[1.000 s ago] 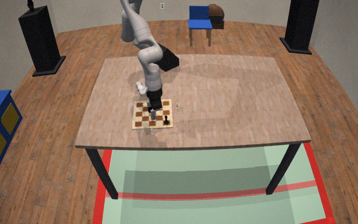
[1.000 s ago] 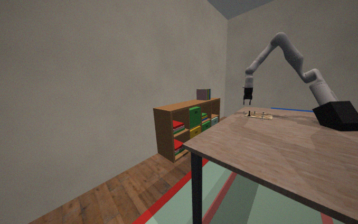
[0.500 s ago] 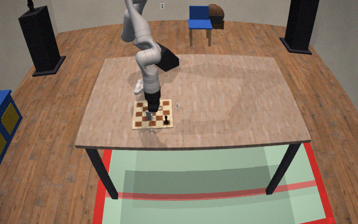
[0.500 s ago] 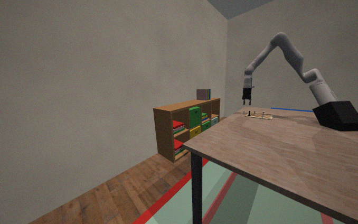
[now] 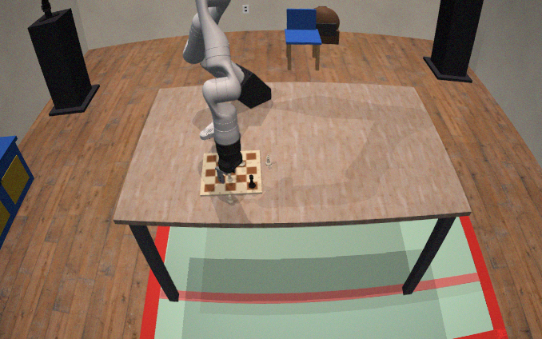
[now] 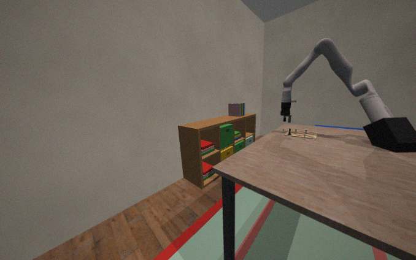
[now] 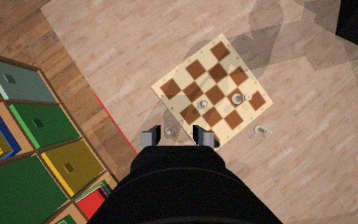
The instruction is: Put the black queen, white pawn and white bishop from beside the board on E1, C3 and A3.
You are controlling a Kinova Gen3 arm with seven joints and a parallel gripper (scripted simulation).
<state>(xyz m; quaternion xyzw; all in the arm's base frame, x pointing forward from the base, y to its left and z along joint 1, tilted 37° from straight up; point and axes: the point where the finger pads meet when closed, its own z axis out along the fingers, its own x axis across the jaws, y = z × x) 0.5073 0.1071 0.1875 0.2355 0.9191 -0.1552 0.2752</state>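
My gripper is now 2 cm short of the white pawn and 10 cm above it. Also, from my hand: black queen (5 cm behind, 8 cm to the left, 9 cm below); then chessboard (12 cm behind, 12 cm below).
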